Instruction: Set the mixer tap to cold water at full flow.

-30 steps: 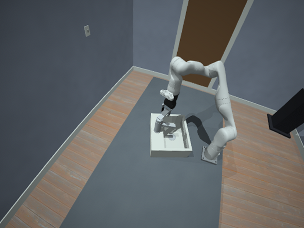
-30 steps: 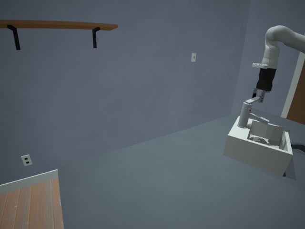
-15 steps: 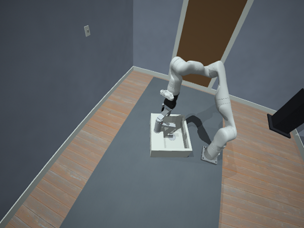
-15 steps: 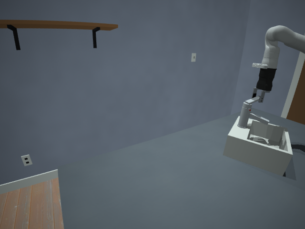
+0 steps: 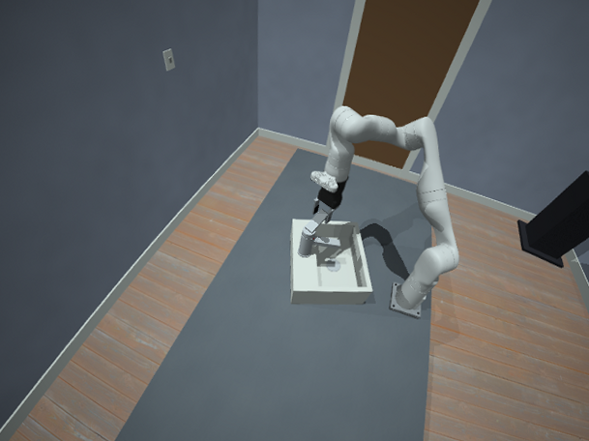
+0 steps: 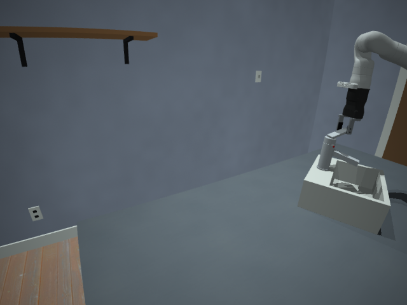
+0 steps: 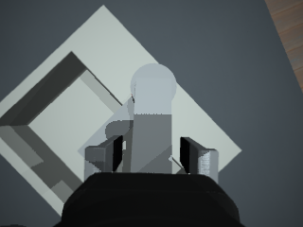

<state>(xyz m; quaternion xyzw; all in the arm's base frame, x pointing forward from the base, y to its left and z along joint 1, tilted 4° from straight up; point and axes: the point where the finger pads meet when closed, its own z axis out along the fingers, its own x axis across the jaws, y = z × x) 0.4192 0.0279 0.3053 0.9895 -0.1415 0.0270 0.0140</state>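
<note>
My hand is 2 cm to the right of the flat lever, 2 cm above it and 1 cm short of it. Also, from my hand: white basin 27 cm below, 9 cm behind; grey mixer tap 7 cm below, 4 cm to the left.
</note>
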